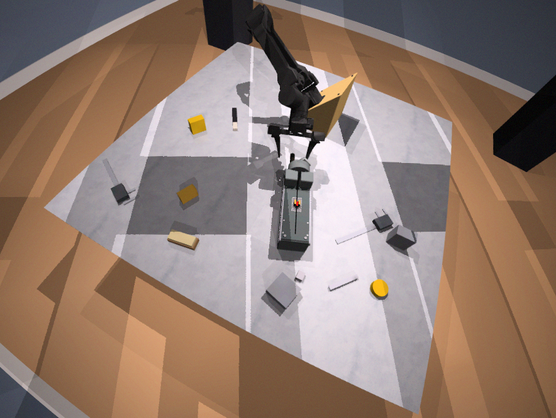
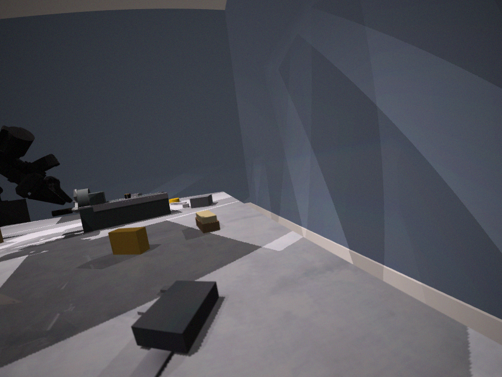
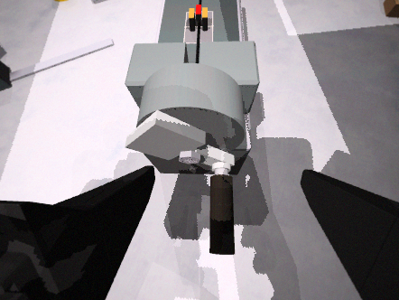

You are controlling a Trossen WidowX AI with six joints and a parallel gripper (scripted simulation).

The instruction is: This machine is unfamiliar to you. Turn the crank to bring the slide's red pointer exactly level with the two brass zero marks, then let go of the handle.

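Right now my gripper tip is 2 cm past the dark brown crank handle, 1 cm to the left of it and 2 cm above it. Also, from my gripper tip: tan block 40 cm ahead, 16 cm to the right, 8 cm below; then yellow cube 43 cm to the right, 6 cm below; then red pointer 14 cm ahead, 9 cm to the left, 1 cm below.
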